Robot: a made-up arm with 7 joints. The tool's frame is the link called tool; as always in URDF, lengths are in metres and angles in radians. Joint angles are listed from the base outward. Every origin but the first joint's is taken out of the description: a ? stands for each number. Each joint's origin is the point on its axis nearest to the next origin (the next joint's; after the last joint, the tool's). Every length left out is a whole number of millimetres.
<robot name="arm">
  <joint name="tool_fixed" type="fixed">
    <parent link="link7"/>
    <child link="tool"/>
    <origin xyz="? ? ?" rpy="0 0 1.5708"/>
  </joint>
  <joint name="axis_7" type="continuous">
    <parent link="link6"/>
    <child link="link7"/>
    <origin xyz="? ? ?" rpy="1.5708 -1.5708 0"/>
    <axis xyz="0 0 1"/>
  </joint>
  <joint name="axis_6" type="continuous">
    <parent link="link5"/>
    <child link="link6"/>
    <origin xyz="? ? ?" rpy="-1.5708 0 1.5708"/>
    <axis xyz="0 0 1"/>
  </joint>
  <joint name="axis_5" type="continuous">
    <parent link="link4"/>
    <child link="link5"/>
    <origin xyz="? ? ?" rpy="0 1.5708 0"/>
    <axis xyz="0 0 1"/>
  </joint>
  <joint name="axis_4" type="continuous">
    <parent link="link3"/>
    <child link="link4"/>
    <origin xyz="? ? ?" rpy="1.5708 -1.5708 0"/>
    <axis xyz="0 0 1"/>
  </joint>
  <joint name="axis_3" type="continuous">
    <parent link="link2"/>
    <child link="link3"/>
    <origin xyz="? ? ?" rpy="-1.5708 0 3.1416"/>
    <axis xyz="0 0 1"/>
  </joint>
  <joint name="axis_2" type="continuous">
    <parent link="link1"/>
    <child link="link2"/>
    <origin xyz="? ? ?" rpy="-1.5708 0 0"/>
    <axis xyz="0 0 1"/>
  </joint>
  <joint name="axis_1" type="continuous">
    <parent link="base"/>
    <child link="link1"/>
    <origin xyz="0 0 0.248" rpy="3.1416 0 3.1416"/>
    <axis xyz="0 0 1"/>
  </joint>
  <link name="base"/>
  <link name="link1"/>
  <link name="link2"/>
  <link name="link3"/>
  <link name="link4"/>
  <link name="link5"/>
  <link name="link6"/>
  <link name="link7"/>
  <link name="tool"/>
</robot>
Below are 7 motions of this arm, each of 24 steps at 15 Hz.
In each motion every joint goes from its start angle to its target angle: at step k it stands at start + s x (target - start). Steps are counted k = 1, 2, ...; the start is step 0. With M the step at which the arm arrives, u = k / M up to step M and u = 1 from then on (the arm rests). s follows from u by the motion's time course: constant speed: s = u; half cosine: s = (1 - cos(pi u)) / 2; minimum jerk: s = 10 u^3 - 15 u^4 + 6 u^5.
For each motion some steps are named. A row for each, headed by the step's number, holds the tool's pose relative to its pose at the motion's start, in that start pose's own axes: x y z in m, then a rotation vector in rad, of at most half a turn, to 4 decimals.
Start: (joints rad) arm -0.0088 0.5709 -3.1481 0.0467 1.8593 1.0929 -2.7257
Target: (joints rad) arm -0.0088 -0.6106 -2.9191 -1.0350 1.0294 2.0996 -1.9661
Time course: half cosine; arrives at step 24
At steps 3, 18, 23, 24:
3: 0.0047 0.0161 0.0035 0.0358 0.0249 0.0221
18: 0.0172 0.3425 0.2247 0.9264 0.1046 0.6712
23: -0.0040 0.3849 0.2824 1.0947 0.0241 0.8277
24: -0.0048 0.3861 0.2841 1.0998 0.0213 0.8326

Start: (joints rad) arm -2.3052 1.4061 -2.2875 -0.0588 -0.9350 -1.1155 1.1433
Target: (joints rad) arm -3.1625 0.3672 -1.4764 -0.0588 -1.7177 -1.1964 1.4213
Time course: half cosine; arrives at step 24
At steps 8, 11, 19, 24:
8: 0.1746 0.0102 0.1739 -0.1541 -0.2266 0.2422
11: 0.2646 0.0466 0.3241 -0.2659 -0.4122 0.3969
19: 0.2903 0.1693 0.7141 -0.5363 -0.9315 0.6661
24: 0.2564 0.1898 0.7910 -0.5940 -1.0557 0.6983

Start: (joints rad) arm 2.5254 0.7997 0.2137 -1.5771 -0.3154 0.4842 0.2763
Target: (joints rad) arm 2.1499 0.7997 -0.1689 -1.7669 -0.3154 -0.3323 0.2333
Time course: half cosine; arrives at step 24
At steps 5, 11, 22, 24:
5: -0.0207 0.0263 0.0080 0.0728 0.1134 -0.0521
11: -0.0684 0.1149 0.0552 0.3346 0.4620 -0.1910
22: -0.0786 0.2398 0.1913 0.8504 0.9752 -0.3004
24: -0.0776 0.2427 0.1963 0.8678 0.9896 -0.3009

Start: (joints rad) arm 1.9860 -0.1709 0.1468 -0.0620 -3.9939 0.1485 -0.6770
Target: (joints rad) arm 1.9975 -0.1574 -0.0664 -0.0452 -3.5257 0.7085 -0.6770
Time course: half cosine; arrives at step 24
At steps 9, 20, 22, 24:
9: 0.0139 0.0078 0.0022 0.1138 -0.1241 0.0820
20: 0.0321 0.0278 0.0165 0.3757 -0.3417 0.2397
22: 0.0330 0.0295 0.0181 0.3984 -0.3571 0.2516
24: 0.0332 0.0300 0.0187 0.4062 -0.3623 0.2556

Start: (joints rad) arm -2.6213 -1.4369 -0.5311 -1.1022 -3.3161 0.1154 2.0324
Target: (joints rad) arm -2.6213 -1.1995 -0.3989 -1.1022 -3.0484 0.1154 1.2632
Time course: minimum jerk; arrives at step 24
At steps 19, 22, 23, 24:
19: 0.0282 0.1083 0.0738 0.1907 -0.1199 -0.3307
22: 0.0296 0.1151 0.0795 0.2057 -0.1248 -0.3524
23: 0.0297 0.1156 0.0799 0.2068 -0.1251 -0.3540
24: 0.0297 0.1156 0.0800 0.2070 -0.1252 -0.3542

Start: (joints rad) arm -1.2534 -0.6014 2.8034 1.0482 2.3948 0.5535 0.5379
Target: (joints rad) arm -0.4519 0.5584 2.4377 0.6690 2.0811 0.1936 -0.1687
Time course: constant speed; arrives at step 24
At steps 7, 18, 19, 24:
7: 0.2893 0.0215 0.0408 0.1082 -0.3464 -0.3361
18: 0.5645 0.1719 0.3182 0.6087 -0.7053 -0.5678
19: 0.5715 0.1934 0.3491 0.6667 -0.7166 -0.5686
24: 0.5537 0.3128 0.4979 0.9601 -0.7031 -0.5244

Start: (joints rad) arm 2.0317 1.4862 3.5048 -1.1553 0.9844 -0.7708 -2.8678
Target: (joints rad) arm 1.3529 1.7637 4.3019 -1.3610 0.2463 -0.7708 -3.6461
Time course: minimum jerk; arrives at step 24
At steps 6, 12, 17, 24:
6: 0.0027 -0.0090 -0.0005 0.0112 -0.0493 -0.0690
12: 0.0277 -0.0069 0.0148 0.1603 -0.2053 -0.4032
17: 0.0523 0.0323 0.0650 0.3987 -0.2233 -0.7802
24: 0.0603 0.0545 0.1011 0.5172 -0.1762 -0.9643

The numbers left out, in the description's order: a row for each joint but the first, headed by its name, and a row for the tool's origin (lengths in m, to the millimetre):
tool: 0 0 0
axis_7: 0 0.114 0
axis_6: 0 0 0
axis_5: -0.396 0 0
axis_4: 0 0.014 0
axis_3: 0 0.295 0
axis_2: 0 -0.009 0

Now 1 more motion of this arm.
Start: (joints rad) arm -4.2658 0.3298 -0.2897 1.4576 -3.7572 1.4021 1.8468
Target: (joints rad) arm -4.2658 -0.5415 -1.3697 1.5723 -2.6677 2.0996 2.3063
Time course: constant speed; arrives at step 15
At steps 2, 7, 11, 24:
2: 0.0820 -0.0725 0.0169 -0.1494 -0.1526 -0.0916
7: 0.2226 -0.2935 0.1256 -0.6199 -0.4652 -0.3928
11: 0.2446 -0.4643 0.2735 -1.0354 -0.6283 -0.7272
24: 0.1856 -0.5821 0.4454 -1.4070 -0.7177 -1.1670

